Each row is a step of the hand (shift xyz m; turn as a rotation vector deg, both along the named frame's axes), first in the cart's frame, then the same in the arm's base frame.
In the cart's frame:
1: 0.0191 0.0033 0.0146 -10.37 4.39 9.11
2: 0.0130 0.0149 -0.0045 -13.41 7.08 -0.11
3: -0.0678 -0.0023 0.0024 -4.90 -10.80 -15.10
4: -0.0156 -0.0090 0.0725 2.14 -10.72 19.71
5: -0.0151 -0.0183 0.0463 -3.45 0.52 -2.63
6: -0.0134 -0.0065 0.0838 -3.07 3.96 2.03
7: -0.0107 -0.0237 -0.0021 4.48 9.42 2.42
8: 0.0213 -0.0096 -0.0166 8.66 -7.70 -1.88
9: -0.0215 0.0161 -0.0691 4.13 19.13 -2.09
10: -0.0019 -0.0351 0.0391 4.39 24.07 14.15
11: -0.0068 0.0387 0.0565 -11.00 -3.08 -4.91
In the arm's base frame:
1: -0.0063 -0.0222 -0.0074 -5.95 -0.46 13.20
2: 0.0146 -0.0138 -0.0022 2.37 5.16 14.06
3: -0.0137 0.0444 0.0495 4.28 17.09 -7.64
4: -0.0640 -0.0246 0.0296 -21.50 -6.57 -1.56
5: -0.0494 -0.0058 0.0153 1.82 3.43 2.01
6: -0.0709 -0.0335 0.0331 0.39 -1.16 5.27
7: -0.0146 0.0205 -0.0068 4.61 -9.17 3.04
8: 0.0102 0.0001 -0.0268 -1.94 -0.64 -11.56
9: 0.0600 0.0434 0.0031 14.02 -11.55 7.59
10: -0.0521 -0.0018 -0.0067 4.53 -23.15 15.56
11: -0.0210 -0.0466 0.0461 0.20 11.50 4.72

